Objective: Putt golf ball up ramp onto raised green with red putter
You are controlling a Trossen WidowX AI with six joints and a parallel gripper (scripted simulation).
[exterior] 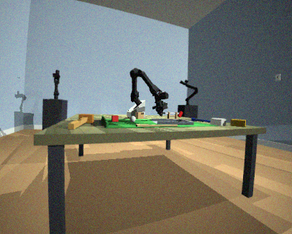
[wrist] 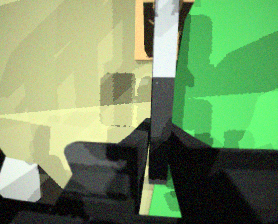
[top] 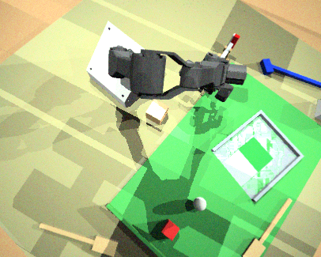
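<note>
The red putter is 110 mm to the left of my gripper tip, 30 mm behind it and 30 mm above it. Also, from my gripper tip: green mat 280 mm ahead, 150 mm to the right, 30 mm below; then tan cube 200 mm to the right, 40 mm behind; then blue putter 330 mm to the left, 210 mm ahead, 20 mm below.
</note>
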